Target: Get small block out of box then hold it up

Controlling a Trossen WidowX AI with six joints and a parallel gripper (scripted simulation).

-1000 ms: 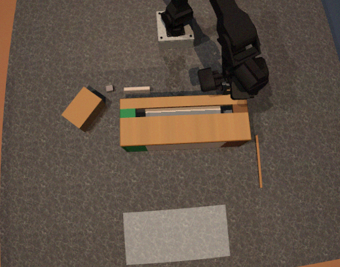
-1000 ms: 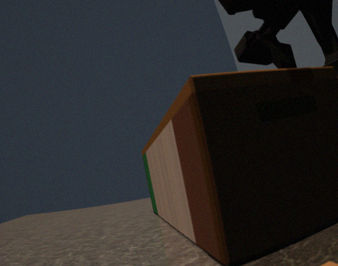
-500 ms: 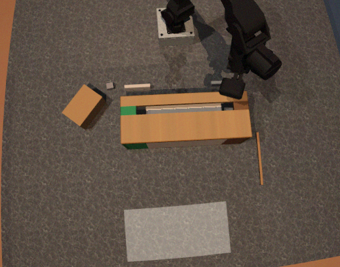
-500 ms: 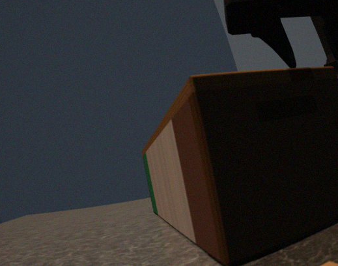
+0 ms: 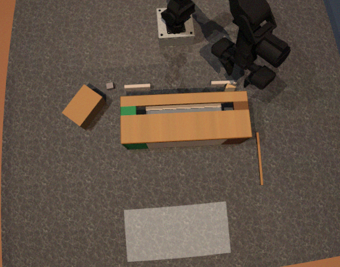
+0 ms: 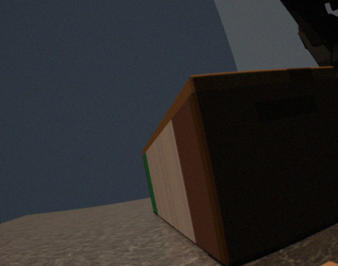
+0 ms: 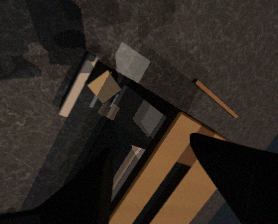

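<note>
The tan block lies 2 cm behind my gripper tip, 1 cm to the left of it and 13 cm below it. Also, from my gripper tip: thin wooden stick (23 cm ahead, 7 cm to the left, 15 cm below); then wooden box (4 cm ahead, 16 cm to the right, 9 cm below); then grey cube (10 cm behind, 40 cm to the right, 14 cm below).
</note>
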